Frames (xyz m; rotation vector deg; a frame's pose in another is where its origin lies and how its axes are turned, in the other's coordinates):
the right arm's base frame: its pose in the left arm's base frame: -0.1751 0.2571 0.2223 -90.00 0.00 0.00
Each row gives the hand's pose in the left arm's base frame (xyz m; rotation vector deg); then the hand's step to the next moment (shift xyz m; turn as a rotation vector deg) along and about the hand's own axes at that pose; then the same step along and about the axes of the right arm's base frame.
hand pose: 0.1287 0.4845 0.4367 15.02 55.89 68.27
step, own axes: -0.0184 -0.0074 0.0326 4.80 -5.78 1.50
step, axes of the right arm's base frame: 0.0287 -0.0235 -0.0089 5.11 5.21 2.33
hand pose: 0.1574 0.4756 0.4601 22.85 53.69 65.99
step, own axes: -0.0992 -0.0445 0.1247 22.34 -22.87 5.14
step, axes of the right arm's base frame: 0.1161 -0.0824 -0.0842 19.92 22.48 12.10
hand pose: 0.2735 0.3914 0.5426 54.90 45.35 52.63
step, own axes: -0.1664 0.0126 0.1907 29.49 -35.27 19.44
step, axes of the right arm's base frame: 0.0960 -0.1075 -0.2084 38.77 29.65 10.46
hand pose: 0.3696 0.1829 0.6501 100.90 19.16 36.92
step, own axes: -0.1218 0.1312 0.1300 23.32 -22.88 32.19
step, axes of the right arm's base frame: -0.0364 -0.0717 -0.2061 39.91 21.63 -6.53
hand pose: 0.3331 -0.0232 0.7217 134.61 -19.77 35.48
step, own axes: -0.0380 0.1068 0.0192 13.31 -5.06 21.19
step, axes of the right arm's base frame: -0.0685 -0.0258 -0.0887 20.54 9.85 -11.52
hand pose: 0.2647 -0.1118 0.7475 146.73 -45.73 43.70
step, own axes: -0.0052 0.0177 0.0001 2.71 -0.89 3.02
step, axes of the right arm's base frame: -0.0143 0.0002 -0.0117 3.60 0.96 -1.85
